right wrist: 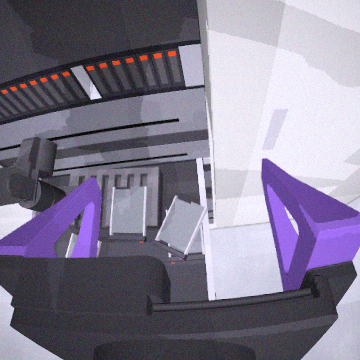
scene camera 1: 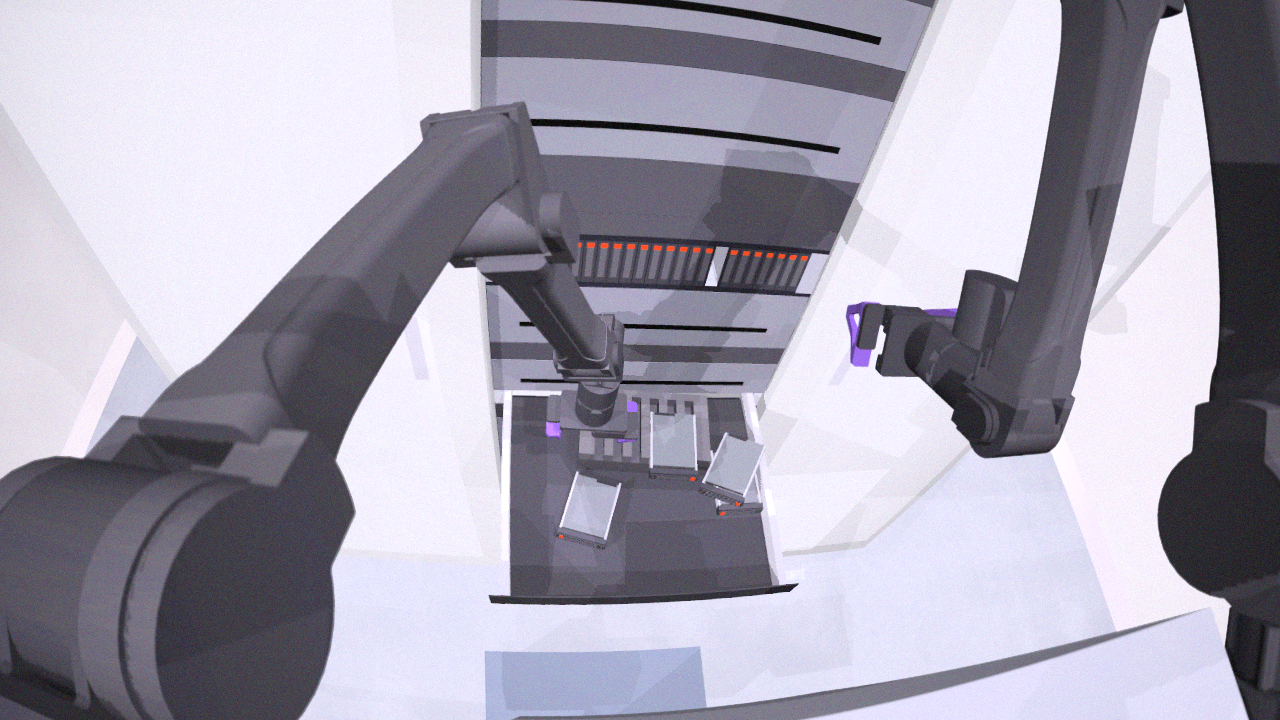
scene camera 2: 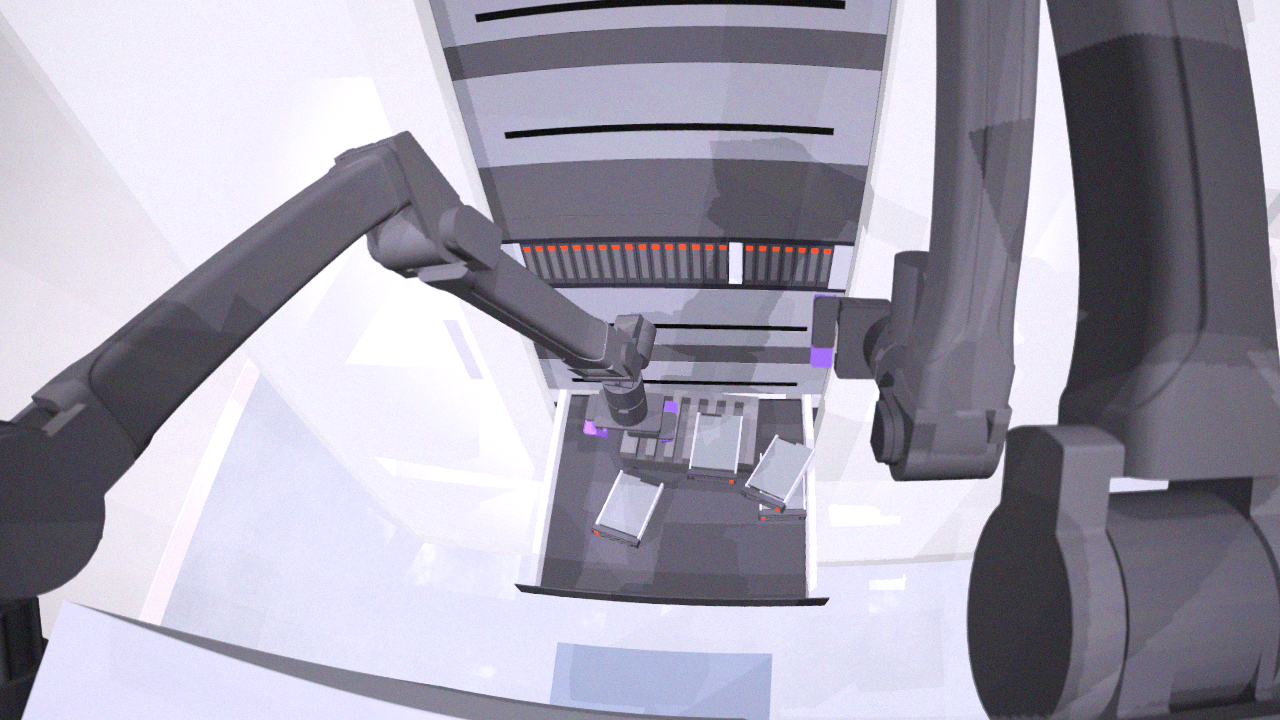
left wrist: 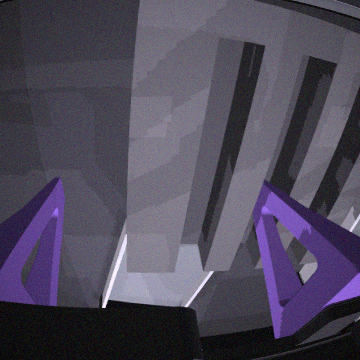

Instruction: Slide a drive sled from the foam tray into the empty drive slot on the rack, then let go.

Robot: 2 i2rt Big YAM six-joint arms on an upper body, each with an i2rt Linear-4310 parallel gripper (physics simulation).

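Frame: origin at the left arm's base, x ahead, y left, z up, level; centimetres.
Where they show: left gripper, between the fingertips: [scene camera 1: 588, 437] [scene camera 2: 635, 437] [left wrist: 160, 187]; right gripper, between the fingertips: [right wrist: 176, 175] [scene camera 1: 884, 313] [scene camera 2: 870, 307].
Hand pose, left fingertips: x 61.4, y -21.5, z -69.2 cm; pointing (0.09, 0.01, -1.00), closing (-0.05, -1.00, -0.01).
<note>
After its pixels a point has its place.
Drive sleds with grey tops lie in the drawer: one front left [scene camera 1: 590, 505] @[x 50.2, y -21.5, z -71.9 cm] [scene camera 2: 629, 505] @[x 49.9, y -21.4, z -71.9 cm] [left wrist: 150, 280] @[x 49.3, y -21.0, z -71.9 cm], one on the slotted foam tray [scene camera 1: 702, 429] @[x 61.8, y -40.5, z -67.2 cm] [scene camera 2: 750, 434] @[x 61.2, y -40.7, z -67.2 cm] [left wrist: 160, 200] @[x 62.3, y -21.4, z -67.2 cm] [right wrist: 155, 190] @[x 63.3, y -41.3, z -67.2 cm], namely the middle sled [scene camera 1: 673, 438] @[x 59.7, y -35.1, z -66.5 cm] [scene camera 2: 716, 440] @[x 59.6, y -35.1, z -66.4 cm] [right wrist: 128, 210] @[x 59.2, y -35.4, z -66.5 cm], and a tilted sled [scene camera 1: 733, 462] @[x 56.3, y -45.6, z -68.9 cm] [scene camera 2: 780, 468] @[x 55.9, y -45.8, z -68.9 cm] [right wrist: 180, 225] @[x 55.6, y -45.9, z -68.8 cm] overlapping another at the right. The empty slot [scene camera 1: 716, 266] [scene camera 2: 735, 262] [right wrist: 87, 83] @[x 72.5, y -36.4, z -40.2 cm] is a pale gap in the orange-tabbed drive row. My left gripper [scene camera 1: 590, 436] @[x 61.4, y -21.5, z -69.1 cm] [scene camera 2: 631, 428] @[x 61.4, y -21.5, z -69.1 cm] [left wrist: 160, 187] @[x 61.4, y -21.5, z -69.1 cm] is open and empty above the foam's left part. My right gripper [scene camera 1: 861, 335] [scene camera 2: 823, 331] [right wrist: 176, 175] @[x 50.0, y -50.7, z -23.0 cm] is open and empty, right of the rack.
The drawer [scene camera 1: 644, 594] @[x 34.7, y -29.2, z -72.7 cm] [scene camera 2: 671, 596] @[x 33.5, y -29.6, z -68.8 cm] extends below the rack [scene camera 1: 626, 197] @[x 70.3, y -23.3, z -26.1 cm] [scene camera 2: 626, 198] @[x 70.3, y -23.7, z -26.1 cm], with pale side walls. Tall pale panels [scene camera 1: 429, 223] [right wrist: 250, 75] @[x 68.4, y -59.6, z -38.4 cm] flank the rack. My left forearm hides the left end of the drive row in scene camera 1.
</note>
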